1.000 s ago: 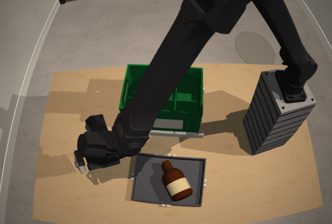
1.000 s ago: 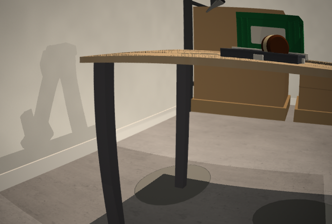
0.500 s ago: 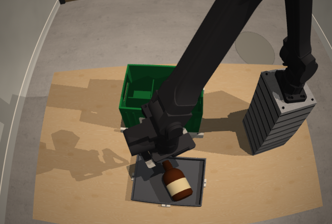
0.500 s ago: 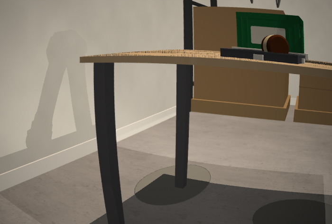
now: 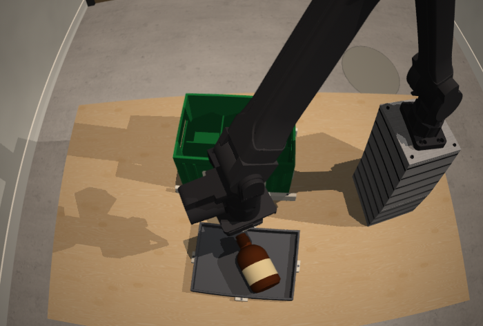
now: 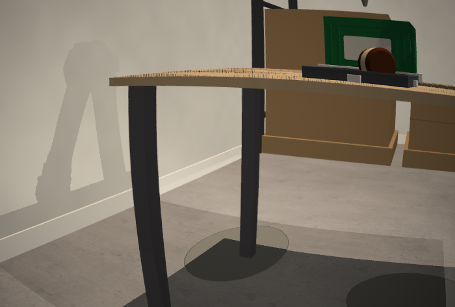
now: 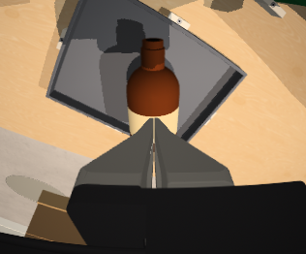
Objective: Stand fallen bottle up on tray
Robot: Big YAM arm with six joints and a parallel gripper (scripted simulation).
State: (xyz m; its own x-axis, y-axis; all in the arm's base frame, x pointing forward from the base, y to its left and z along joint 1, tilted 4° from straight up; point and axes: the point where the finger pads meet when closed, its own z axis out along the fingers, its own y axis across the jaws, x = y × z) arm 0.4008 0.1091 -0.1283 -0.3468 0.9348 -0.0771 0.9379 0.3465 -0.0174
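The brown bottle lies 20 mm behind my hand, 50 mm to the left of it and 150 mm below it. From my hand the other things lie so: dark tray: 40 mm to the left, 180 mm below; green crate: 240 mm to the right, 110 mm below.
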